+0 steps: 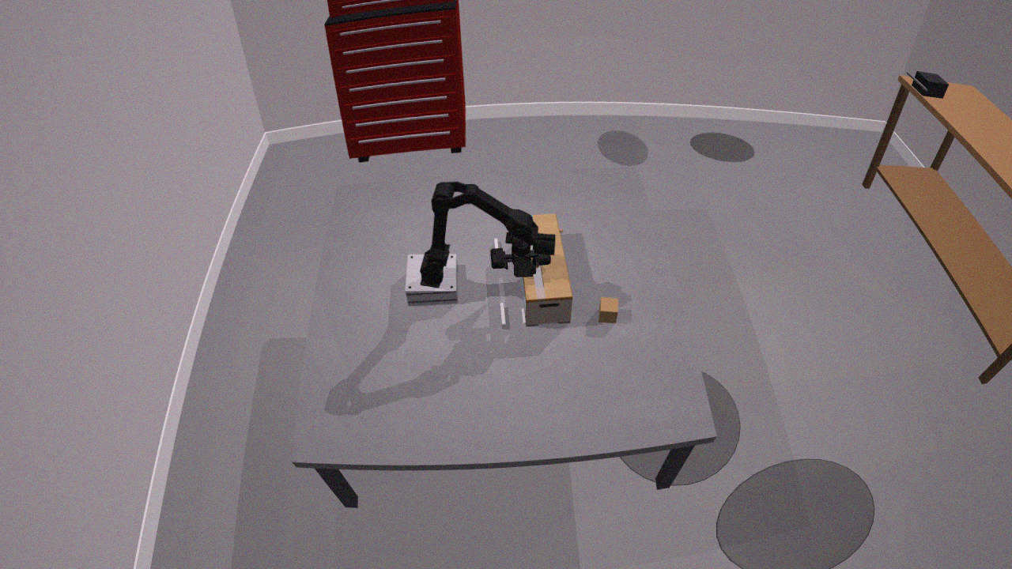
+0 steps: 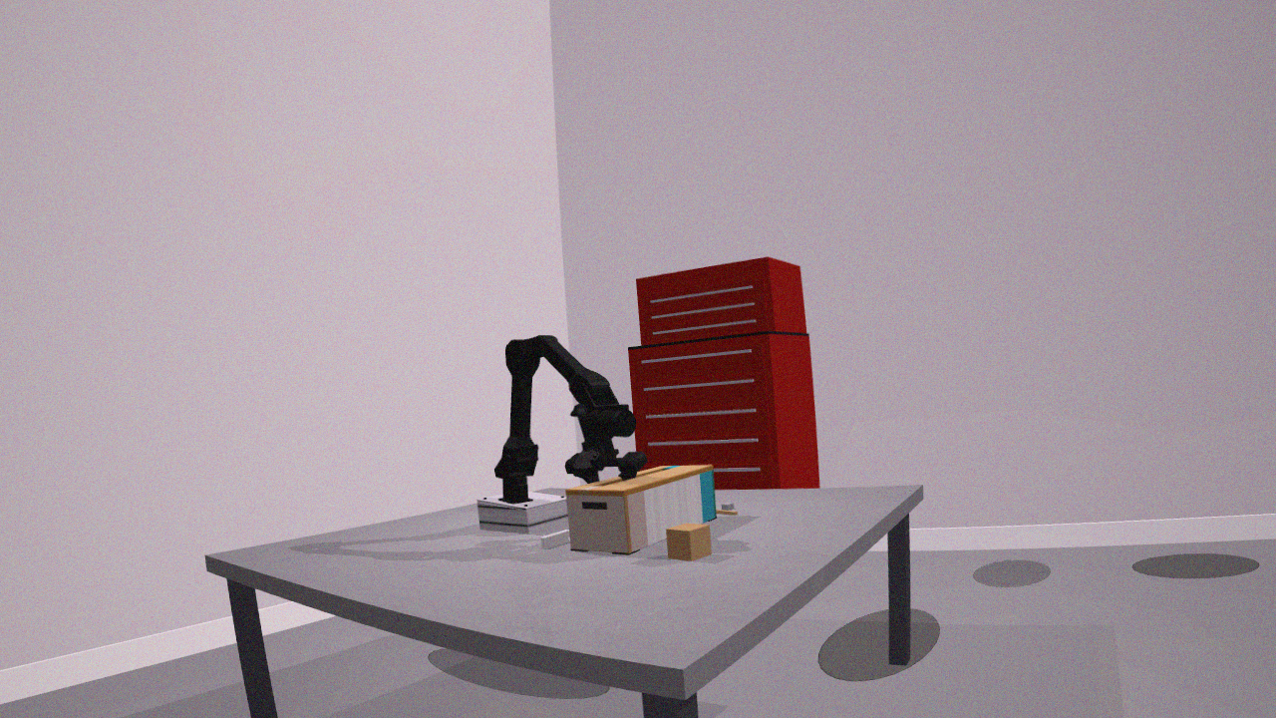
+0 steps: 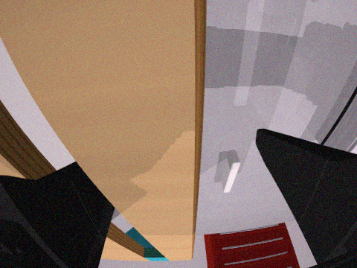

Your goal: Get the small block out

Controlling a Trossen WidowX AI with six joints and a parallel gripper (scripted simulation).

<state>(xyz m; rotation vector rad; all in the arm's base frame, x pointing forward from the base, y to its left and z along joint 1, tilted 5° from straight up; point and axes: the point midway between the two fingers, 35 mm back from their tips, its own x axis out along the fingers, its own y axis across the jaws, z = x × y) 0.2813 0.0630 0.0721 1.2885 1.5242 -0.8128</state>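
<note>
Now: the tan block 50 mm ahead of my gripper tip and 40 mm to the left of it. Round my gripper tip: long tan-topped box (30 mm ahead, 20 mm to the left, 20 mm below); then thin tan stick (290 mm to the left, 80 mm below, 40 mm ahead).
</note>
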